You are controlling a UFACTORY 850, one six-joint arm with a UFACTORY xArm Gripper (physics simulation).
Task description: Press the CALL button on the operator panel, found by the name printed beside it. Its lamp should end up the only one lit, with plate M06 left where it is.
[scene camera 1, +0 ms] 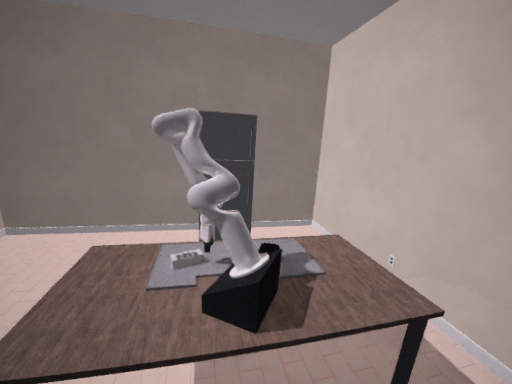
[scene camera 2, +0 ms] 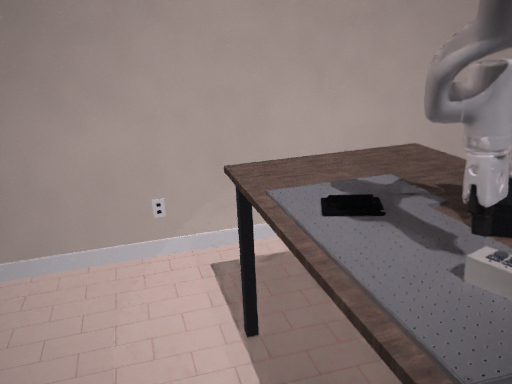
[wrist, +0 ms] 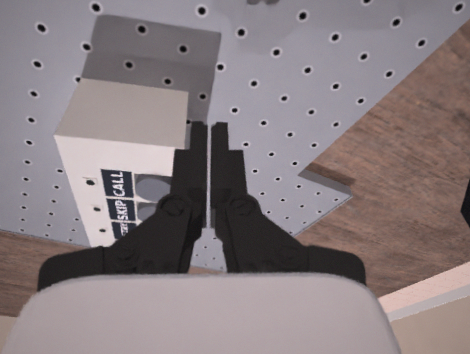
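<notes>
The white operator panel sits on the grey perforated mat. In the wrist view the CALL label is readable, with the round grey CALL button beside it, partly hidden by a finger. SKIP is the neighbouring label. The small lamp dots in view look dark. My gripper is shut and empty, above the mat at the CALL end, beside the panel's button side. In scene camera 2 its fingers blend with the dark base. A black plate lies flat on the mat; its name is not readable.
The grey mat lies on the brown wooden table. The arm's black base stands beside the mat. A dark grey cabinet stands behind the table.
</notes>
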